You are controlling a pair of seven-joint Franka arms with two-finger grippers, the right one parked.
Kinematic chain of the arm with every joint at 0, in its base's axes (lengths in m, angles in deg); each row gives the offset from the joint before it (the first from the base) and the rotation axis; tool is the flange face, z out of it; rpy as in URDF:
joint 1: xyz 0 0 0.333 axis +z
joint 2: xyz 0 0 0 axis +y
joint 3: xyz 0 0 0.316 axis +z
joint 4: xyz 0.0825 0 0 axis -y
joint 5: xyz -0.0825 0 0.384 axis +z
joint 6: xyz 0 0 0 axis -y
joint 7: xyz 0.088 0 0 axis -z
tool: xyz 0 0 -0.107 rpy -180 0 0
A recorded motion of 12 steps. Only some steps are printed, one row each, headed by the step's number.
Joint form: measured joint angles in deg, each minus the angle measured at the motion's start. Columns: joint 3, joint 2, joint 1, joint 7, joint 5, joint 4, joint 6.
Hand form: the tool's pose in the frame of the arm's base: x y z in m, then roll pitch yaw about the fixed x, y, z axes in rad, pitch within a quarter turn. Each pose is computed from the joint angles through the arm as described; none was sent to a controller.
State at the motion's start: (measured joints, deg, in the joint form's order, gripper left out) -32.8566 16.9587 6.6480 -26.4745 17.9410 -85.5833 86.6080
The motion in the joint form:
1: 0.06 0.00 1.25 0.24 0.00 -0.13 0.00
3: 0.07 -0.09 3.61 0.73 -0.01 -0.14 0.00
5: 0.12 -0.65 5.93 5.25 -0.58 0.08 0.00
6: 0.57 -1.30 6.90 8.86 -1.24 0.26 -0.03
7: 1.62 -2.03 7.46 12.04 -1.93 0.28 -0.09
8: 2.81 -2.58 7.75 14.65 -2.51 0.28 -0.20
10: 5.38 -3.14 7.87 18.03 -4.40 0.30 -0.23
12: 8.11 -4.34 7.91 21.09 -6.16 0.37 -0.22
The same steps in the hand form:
1: 0.5858 -0.1894 0.5056 -2.9013 0.1411 0.0235
3: 0.5928 -0.1651 0.5064 -2.9024 0.1418 0.0565
5: 0.5975 -0.1418 0.5133 -2.9224 0.1506 0.0212
6: 0.5987 -0.1291 0.5202 -2.9388 0.1547 -0.0154
7: 0.5994 -0.1153 0.5259 -2.9506 0.1586 -0.0416
8: 0.6001 -0.1026 0.5296 -2.9593 0.1636 -0.0604
10: 0.6019 -0.0813 0.5321 -2.9881 0.1739 -0.0725
12: 0.6010 -0.0595 0.5417 -3.0108 0.1677 -0.0774

